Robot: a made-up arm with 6 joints. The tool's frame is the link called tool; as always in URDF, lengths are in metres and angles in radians. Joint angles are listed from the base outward. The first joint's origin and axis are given. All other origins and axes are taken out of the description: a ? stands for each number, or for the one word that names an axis. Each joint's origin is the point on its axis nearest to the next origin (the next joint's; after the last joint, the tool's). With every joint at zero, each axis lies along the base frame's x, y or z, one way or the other. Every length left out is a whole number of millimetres.
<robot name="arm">
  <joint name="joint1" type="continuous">
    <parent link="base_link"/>
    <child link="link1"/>
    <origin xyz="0.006 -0.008 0.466" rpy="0 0 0"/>
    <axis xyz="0 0 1"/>
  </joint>
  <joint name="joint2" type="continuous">
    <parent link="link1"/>
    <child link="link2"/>
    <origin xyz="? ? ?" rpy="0 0 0"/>
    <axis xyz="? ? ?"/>
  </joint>
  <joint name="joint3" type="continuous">
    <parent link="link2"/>
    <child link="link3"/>
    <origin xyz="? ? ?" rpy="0 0 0"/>
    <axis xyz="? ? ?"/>
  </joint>
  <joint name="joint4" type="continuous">
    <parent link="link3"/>
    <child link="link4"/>
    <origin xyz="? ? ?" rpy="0 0 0"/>
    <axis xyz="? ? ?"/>
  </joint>
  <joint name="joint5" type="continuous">
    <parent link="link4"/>
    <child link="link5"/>
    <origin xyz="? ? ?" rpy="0 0 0"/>
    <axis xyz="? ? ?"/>
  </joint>
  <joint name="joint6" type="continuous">
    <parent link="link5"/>
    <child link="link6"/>
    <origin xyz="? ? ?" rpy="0 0 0"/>
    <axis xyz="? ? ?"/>
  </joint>
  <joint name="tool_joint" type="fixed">
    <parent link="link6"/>
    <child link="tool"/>
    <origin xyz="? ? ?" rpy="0 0 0"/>
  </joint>
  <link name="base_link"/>
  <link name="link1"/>
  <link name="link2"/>
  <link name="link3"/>
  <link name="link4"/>
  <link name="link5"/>
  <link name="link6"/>
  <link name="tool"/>
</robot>
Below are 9 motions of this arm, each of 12 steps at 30 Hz.
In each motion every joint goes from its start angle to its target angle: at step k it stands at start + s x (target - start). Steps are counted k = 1, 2, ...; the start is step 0. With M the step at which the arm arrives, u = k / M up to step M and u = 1 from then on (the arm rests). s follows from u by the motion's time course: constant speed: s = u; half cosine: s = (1 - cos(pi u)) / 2; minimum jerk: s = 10 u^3 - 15 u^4 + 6 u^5.
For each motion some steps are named. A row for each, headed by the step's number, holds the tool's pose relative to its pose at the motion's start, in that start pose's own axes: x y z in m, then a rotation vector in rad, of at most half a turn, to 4 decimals.
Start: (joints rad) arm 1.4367 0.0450 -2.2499 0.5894 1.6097 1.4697
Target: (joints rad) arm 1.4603 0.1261 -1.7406 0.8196 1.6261 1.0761
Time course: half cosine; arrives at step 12
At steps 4, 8, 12:
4: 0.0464 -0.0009 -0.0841 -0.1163 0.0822 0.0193
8: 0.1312 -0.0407 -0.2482 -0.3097 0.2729 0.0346
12: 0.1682 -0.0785 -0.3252 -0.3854 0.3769 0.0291

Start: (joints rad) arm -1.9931 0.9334 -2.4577 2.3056 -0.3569 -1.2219
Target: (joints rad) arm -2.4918 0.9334 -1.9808 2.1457 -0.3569 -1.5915
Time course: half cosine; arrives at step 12
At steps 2, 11, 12:
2: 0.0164 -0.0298 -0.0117 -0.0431 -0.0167 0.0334
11: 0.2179 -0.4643 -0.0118 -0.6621 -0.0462 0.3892
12: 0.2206 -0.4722 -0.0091 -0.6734 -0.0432 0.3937

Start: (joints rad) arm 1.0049 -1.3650 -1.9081 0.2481 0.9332 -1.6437
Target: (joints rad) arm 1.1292 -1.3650 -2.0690 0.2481 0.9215 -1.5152
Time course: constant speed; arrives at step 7
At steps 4, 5, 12:
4: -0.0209 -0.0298 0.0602 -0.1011 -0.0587 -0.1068
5: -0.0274 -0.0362 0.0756 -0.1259 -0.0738 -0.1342
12: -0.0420 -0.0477 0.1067 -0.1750 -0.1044 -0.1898

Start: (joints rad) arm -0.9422 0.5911 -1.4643 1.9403 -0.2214 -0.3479
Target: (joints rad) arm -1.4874 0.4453 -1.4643 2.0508 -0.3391 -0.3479
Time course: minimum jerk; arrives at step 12
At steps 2, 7, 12:
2: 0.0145 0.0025 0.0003 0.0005 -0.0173 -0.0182
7: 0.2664 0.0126 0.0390 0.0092 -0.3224 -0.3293
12: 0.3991 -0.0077 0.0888 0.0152 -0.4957 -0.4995

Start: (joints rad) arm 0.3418 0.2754 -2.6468 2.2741 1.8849 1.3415
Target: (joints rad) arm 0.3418 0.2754 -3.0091 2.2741 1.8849 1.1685
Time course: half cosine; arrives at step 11
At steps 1, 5, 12:
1: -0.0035 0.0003 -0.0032 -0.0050 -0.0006 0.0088
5: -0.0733 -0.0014 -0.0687 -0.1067 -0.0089 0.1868
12: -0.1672 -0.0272 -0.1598 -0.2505 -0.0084 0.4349

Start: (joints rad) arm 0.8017 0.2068 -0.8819 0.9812 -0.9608 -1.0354
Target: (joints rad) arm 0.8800 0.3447 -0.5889 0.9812 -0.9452 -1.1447
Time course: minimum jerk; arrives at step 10
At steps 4, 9, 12:
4: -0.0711 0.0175 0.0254 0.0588 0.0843 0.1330
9: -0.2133 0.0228 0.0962 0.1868 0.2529 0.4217
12: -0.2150 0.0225 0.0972 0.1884 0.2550 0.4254

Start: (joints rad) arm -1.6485 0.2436 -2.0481 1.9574 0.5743 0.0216
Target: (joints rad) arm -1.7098 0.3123 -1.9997 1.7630 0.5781 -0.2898
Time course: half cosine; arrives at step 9
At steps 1, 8, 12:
1: 0.0024 -0.0021 0.0005 -0.0055 -0.0030 0.0133
8: 0.0778 -0.0683 0.0236 -0.1962 -0.0610 0.4175
12: 0.0802 -0.0704 0.0245 -0.2028 -0.0617 0.4301

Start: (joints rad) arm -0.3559 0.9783 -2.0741 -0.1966 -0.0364 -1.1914
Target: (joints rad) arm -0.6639 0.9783 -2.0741 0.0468 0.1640 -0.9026
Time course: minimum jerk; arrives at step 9
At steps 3, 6, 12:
3: -0.0621 -0.0055 -0.0002 0.0245 0.0738 -0.1403
6: -0.2305 -0.0099 0.0193 0.0613 0.2655 -0.5390
12: -0.2892 -0.0078 0.0333 0.0639 0.3296 -0.6864

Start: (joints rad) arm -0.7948 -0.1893 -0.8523 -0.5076 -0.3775 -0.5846
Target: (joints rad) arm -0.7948 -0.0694 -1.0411 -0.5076 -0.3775 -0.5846
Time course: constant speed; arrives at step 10
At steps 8, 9, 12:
8: 0.0158 -0.0382 -0.0264 -0.0474 -0.0264 0.0099
9: 0.0177 -0.0429 -0.0296 -0.0533 -0.0297 0.0111
12: 0.0196 -0.0474 -0.0328 -0.0592 -0.0330 0.0123

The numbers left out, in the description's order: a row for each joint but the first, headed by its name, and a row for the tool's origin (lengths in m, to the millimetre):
joint2: xyz -0.004 0.009 0, axis 0 1 0
joint3: xyz 0.042 0 0.278, axis 0 1 0
joint4: xyz 0.115 0 -0.57, axis 0 0 -1
joint5: xyz -0.009 -0.01 0, axis 0 1 0
joint6: xyz 0.076 0 -0.085, axis 0 0 -1
tool: xyz -0.015 0.005 0

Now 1 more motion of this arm.
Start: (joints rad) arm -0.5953 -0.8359 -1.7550 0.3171 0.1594 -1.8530
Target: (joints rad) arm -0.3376 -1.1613 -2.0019 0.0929 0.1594 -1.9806
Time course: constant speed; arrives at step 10
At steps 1, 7, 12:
1: 0.0029 -0.0378 0.0243 -0.0569 -0.0135 0.0175
7: -0.0269 -0.2319 0.2131 -0.4033 -0.0274 0.0971
12: -0.0715 -0.3001 0.3285 -0.5729 0.0094 0.1193

